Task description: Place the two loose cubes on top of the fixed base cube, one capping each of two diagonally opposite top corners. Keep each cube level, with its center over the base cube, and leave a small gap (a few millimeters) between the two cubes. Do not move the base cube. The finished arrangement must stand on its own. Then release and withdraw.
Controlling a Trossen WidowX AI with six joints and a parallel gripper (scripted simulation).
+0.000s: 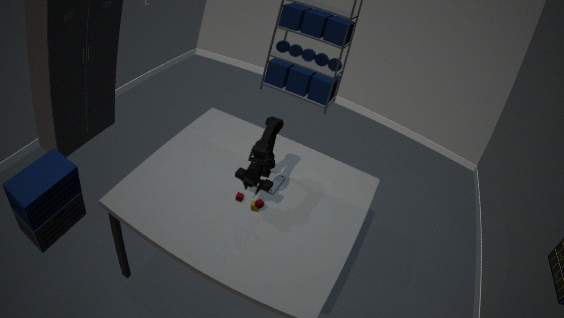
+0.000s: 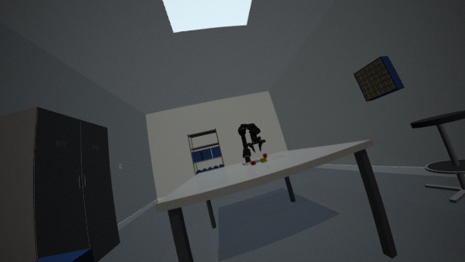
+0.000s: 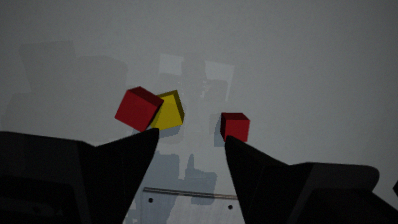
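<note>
The yellow cube lies 9 cm below my gripper tip and 4 cm to the left of it.
</note>
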